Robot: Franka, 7 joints.
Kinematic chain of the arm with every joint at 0, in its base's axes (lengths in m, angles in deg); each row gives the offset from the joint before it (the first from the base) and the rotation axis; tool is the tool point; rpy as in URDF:
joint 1: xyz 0 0 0.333 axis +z
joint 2: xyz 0 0 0 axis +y
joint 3: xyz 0 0 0.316 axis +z
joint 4: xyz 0.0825 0 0 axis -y
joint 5: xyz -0.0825 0 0.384 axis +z
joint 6: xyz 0 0 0 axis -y
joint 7: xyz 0.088 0 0 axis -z
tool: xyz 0 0 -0.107 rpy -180 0 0
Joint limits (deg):
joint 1: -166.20..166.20
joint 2: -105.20..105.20
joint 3: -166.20..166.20
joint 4: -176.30..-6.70
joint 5: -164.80..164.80
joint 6: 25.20..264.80
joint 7: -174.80..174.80
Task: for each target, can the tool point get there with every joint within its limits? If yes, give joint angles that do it. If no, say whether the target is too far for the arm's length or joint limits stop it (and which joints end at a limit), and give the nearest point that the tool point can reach.
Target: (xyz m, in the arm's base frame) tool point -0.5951 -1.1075 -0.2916
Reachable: no: too far | nearest point -0.3637 -0.6768 -0.0487 | short by 0.546 m
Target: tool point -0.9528 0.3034 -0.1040
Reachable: no: too far | nearest point -0.7490 0.2385 -0.0105 | short by 0.233 m
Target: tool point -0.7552 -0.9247 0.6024
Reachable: no: too far | nearest point -0.5294 -0.6482 0.5218 | short by 0.366 m
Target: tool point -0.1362 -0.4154 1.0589
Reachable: yes | joints -134.20 33.85 124.84 -29.54 35.98 174.56 -141.71
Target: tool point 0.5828 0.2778 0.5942
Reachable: yes | joints -45.53 37.84 87.43 -97.42 101.94 131.31 -94.92
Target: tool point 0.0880 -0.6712 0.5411
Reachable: yes | joints 134.39 -38.04 137.28 -89.42 45.55 218.00 -140.72
